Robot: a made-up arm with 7 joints.
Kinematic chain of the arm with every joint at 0, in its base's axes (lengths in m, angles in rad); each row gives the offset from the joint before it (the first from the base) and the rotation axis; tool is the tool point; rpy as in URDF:
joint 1: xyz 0 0 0.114 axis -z
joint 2: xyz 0 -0.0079 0.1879 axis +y
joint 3: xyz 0 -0.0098 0.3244 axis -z
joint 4: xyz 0 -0.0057 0.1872 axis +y
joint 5: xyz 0 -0.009 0.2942 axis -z
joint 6: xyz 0 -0.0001 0.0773 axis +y
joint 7: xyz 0 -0.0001 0.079 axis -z
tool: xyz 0 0 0 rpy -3.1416 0 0
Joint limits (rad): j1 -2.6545..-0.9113 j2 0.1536..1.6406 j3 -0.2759..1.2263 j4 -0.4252..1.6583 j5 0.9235..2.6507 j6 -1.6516..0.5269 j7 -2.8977..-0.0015
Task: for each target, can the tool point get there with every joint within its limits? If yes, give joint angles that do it. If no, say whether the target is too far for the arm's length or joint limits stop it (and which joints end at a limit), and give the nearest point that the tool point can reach.
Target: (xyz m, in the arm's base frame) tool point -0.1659 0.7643 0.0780
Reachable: yes | joints -2.1936 1.5003 0.8657 1.1167 1.7717 -0.4415 -0.6217
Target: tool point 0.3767 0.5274 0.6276
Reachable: yes | joints -1.2270 0.4535 0.3042 1.4552 1.7592 0.1565 -1.8065
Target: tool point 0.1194 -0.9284 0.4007
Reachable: no: joint limits stop it (at a limit: joint 1, joint 2, joint 3, joint 4, joint 6) | nearest point 0.4554 -0.1389 0.7345 | short by 0.921 m
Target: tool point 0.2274 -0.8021 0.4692
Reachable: no: joint limits stop it (at a limit: joint 1, joint 2, joint 3, joint 4, joint 6) | nearest point 0.4554 -0.1391 0.7351 | short by 0.750 m
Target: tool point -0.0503 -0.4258 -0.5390
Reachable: no: joint limits stop it (at a limit: joint 1, joint 2, joint 3, joint 4, joint 5) | nearest point -0.4025 0.0910 -0.1325 | short by 0.746 m
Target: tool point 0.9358 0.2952 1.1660
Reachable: no: too far | nearest point 0.5931 0.2856 0.9330 | short by 0.415 m
